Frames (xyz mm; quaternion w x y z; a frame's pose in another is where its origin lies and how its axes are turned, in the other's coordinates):
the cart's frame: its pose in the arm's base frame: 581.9 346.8 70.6 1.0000 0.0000 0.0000 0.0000
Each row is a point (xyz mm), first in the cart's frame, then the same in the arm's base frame.
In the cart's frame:
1: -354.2 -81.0 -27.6
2: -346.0 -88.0 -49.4
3: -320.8 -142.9 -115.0
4: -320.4 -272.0 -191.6
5: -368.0 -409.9 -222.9
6: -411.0 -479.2 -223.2
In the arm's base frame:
1: 227.7 265.8 43.0
2: 235.9 258.8 21.2
3: 261.1 203.9 -44.4
4: 261.5 74.8 -121.0
5: 213.9 -63.1 -152.3
6: 170.9 -132.4 -152.6

